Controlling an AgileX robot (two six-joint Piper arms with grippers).
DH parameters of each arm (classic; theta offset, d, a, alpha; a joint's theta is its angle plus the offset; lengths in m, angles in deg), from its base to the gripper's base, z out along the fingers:
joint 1: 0 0.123 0 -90
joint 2: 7.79 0 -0.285 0
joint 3: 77.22 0 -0.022 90
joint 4: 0 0.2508 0 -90
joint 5: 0 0 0.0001 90
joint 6: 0 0.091 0 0
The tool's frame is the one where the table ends.
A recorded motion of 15 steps. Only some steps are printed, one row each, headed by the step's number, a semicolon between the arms.
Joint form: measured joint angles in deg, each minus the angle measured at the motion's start. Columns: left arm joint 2, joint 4, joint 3, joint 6, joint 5, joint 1; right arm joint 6, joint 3, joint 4, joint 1, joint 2, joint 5.
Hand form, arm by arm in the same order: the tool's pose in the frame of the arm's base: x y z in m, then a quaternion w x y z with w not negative. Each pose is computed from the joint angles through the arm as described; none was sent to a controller.
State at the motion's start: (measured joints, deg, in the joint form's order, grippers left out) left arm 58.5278 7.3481 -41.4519 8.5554 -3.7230 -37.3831; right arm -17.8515 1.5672 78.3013 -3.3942 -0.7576 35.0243
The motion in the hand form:
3: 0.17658 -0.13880 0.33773 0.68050 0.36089 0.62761 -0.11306; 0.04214 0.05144 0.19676 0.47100 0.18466 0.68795 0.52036
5: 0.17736 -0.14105 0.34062 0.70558 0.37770 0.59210 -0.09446; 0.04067 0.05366 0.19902 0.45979 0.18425 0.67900 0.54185
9: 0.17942 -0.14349 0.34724 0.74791 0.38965 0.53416 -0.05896; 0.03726 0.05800 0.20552 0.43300 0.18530 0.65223 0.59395
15: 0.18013 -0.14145 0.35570 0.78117 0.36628 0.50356 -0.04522; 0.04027 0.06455 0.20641 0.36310 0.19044 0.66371 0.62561
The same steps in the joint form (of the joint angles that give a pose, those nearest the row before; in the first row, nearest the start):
3: -0.01 2.09 2.49 2.77 -8.22 0.00; -1.09 0.00 4.60 0.00 0.00 1.52
5: 0.56 2.49 2.81 6.88 -12.73 0.00; -1.23 0.00 7.28 -0.01 0.00 3.01
9: 1.64 0.50 3.04 15.48 -20.47 0.00; -1.48 0.00 14.08 0.01 0.12 6.29
15: 1.86 -3.53 3.03 20.41 -26.30 0.00; -2.08 -0.12 17.59 0.00 6.77 12.49

